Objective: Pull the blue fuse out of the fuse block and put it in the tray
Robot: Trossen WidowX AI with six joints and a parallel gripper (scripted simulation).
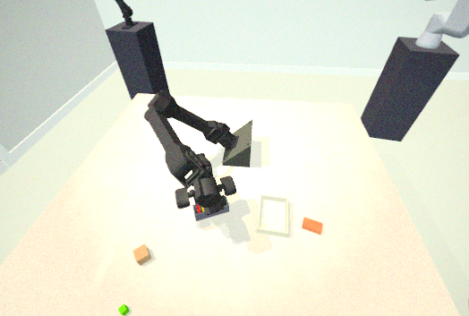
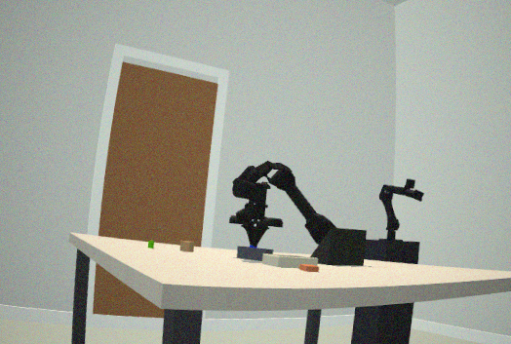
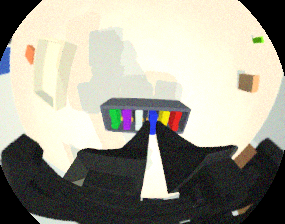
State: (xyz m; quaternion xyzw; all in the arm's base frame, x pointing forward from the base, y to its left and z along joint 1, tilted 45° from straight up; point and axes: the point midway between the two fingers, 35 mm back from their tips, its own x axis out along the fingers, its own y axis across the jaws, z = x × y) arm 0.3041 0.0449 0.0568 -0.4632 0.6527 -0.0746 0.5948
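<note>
My gripper tip is 30 mm past the tray, 220 mm to the right of it and 40 mm above it. Also, from my gripper tip: blue fuse (10 mm below).
</note>
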